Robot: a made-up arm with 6 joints.
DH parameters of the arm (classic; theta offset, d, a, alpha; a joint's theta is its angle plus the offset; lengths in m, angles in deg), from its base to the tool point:
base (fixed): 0 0 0 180
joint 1: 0 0.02 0.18 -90
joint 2: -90 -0.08 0.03 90
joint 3: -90 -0.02 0.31 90
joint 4: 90 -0.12 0.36 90
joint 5: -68.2 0 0.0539 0
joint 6: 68.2 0.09 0.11 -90
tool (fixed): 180 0.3 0 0
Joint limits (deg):
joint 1: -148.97..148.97
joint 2: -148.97..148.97
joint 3: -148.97..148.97
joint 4: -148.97..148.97
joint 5: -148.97..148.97
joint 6: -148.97..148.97
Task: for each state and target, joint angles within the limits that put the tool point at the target. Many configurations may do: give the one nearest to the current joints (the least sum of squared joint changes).
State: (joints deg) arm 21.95 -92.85 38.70 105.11 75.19 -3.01
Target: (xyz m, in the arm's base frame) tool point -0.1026 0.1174 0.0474
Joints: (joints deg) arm 5.22 -91.10 45.54 94.79 99.67 23.75
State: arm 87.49 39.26 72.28 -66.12 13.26 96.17
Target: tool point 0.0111 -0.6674 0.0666
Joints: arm 90.01 90.05 71.01 -74.87 18.20 101.41
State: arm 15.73 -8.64 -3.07 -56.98 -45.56 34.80
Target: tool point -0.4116 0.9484 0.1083
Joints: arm -32.09 -10.95 -14.57 -75.82 -61.31 4.26
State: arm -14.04 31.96 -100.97 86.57 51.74 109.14
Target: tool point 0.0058 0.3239 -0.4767
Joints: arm -18.86 20.11 -59.60 74.01 85.51 143.63
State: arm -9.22 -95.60 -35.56 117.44 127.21 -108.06
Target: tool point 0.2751 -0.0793 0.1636
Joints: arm -15.32 -80.56 -37.56 76.74 121.53 -111.62
